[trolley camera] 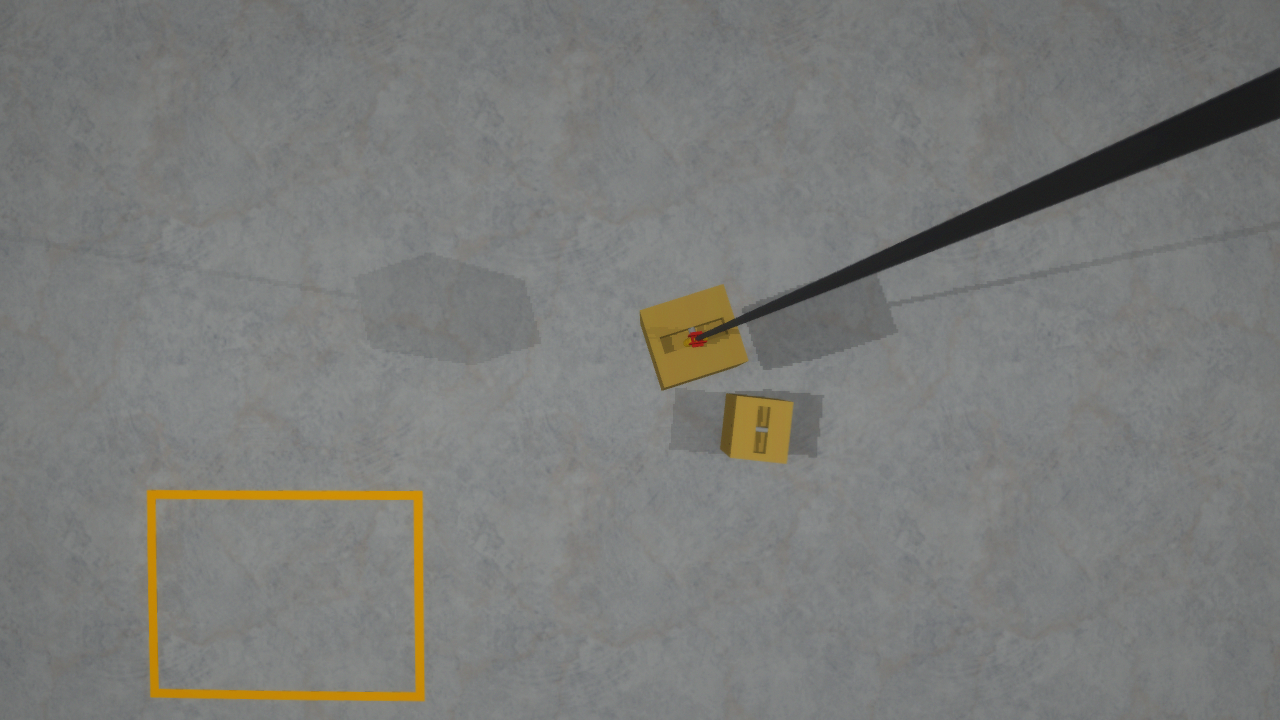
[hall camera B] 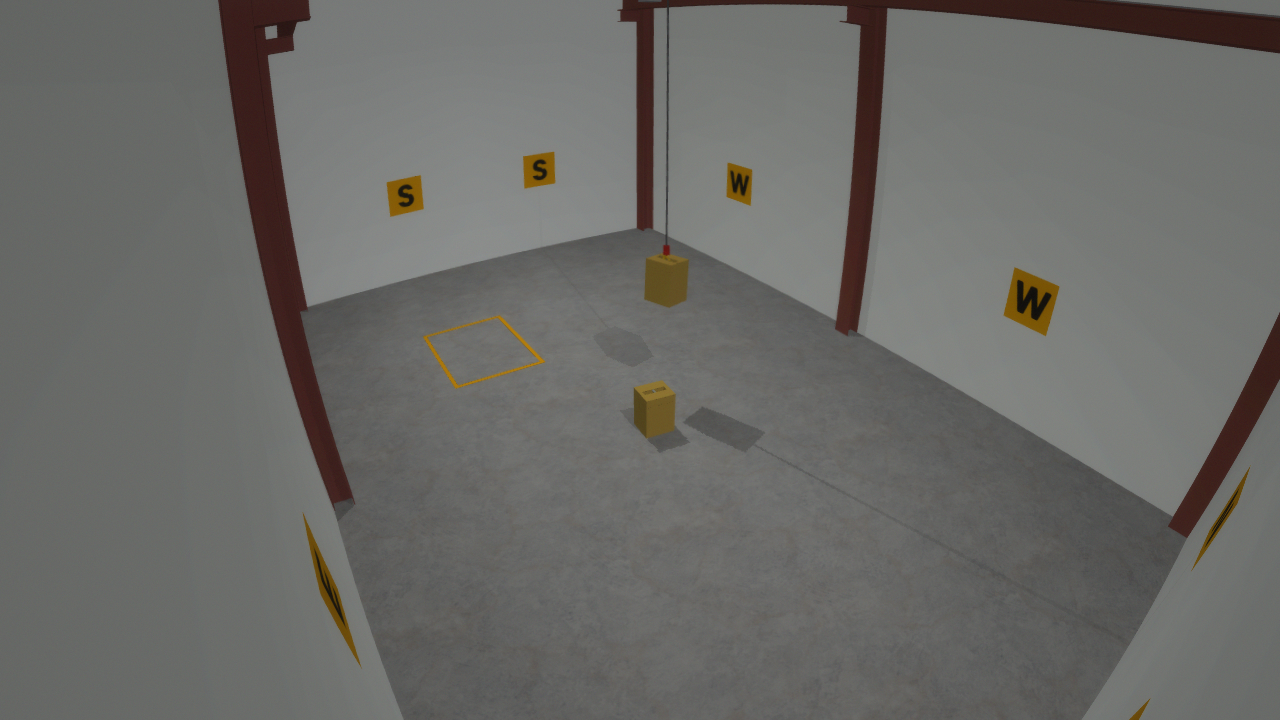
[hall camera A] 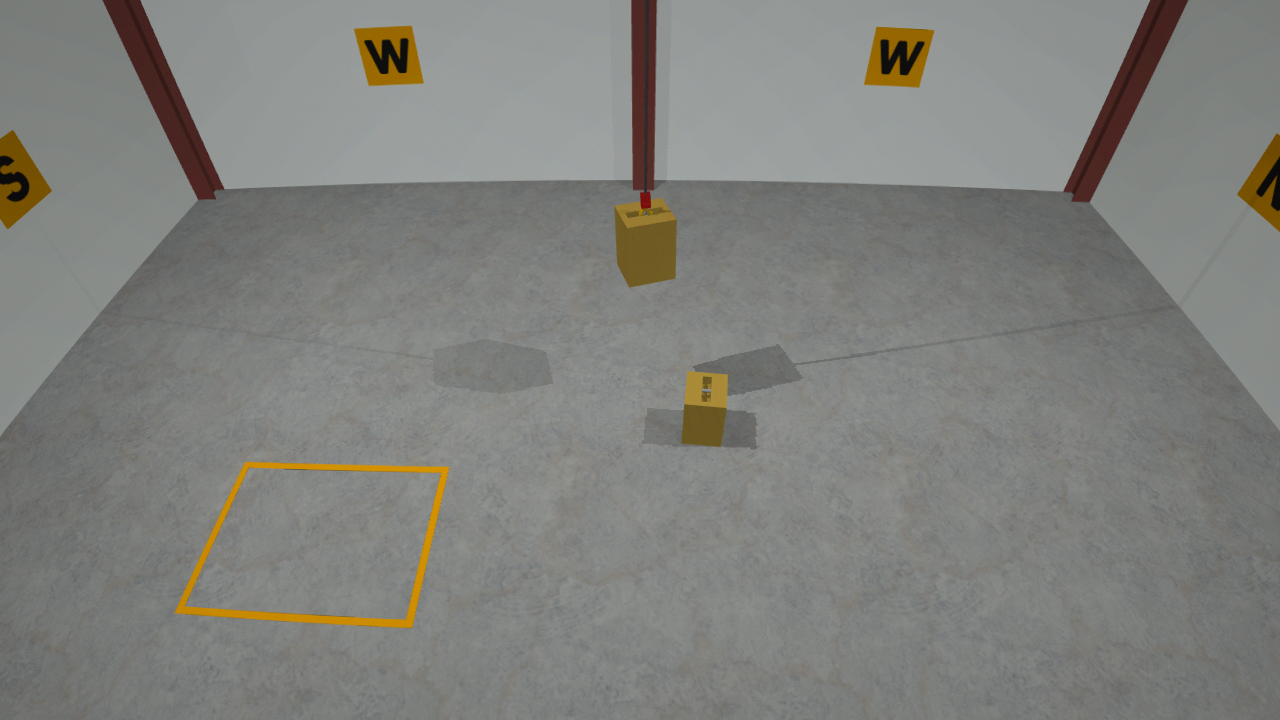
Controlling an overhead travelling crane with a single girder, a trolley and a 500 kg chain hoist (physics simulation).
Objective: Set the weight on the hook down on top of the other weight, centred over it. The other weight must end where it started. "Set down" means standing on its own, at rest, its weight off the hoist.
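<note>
My gripper, the red hook (hall camera A: 645, 201) (hall camera B: 665, 250) (trolley camera: 696, 339), is shut on a yellow weight (hall camera A: 646, 250) (hall camera B: 665, 281) (trolley camera: 683, 310). This weight hangs upright and high above the floor. Its shadows lie well apart from it to both sides. The other yellow weight (hall camera A: 704, 425) (hall camera B: 654, 411) (trolley camera: 776, 431) stands upright on the floor. In the trolley camera view the hung weight is up and left of the standing one, with no overlap, and is turned relative to it. In the hall camera A view the hung weight shows behind the standing one.
An orange marked rectangle (hall camera A: 429, 546) (hall camera B: 441, 362) (trolley camera: 419, 591) lies on the floor, left of the standing weight in both hall views. The black chain (hall camera B: 666, 125) (trolley camera: 984, 207) runs up from the hook. Red columns (hall camera A: 161, 98) (hall camera B: 863, 170) stand along the walls.
</note>
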